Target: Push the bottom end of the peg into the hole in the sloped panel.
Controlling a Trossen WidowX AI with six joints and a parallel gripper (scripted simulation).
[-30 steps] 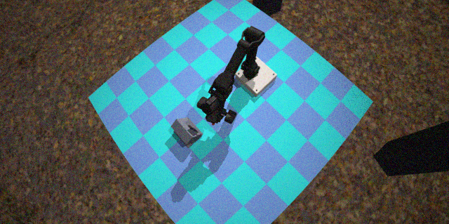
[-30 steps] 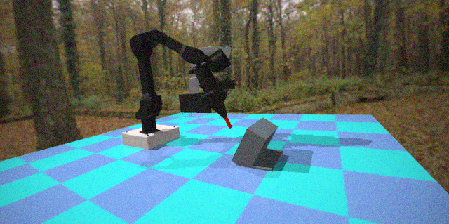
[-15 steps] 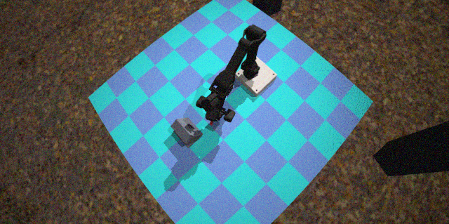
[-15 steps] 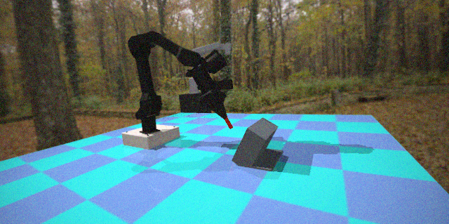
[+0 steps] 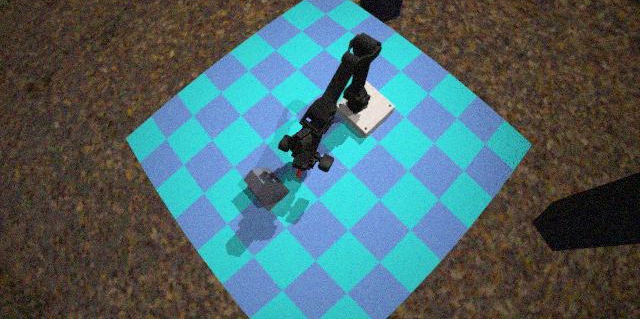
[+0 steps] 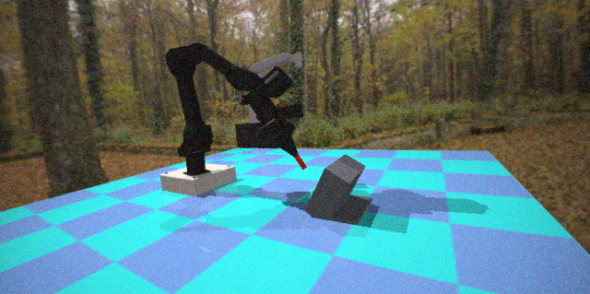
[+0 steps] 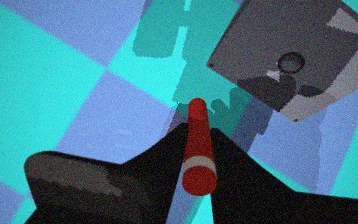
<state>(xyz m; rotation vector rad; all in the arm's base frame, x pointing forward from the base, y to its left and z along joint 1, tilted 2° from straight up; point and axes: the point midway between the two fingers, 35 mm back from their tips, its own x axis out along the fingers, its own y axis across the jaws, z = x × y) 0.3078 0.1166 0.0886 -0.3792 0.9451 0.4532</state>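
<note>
My gripper tip is now 140 mm short of the grey sloped panel, 60 mm above it and 30 mm to the left of it. Also, from my gripper tip: red peg: 10 mm behind, 10 mm above.
</note>
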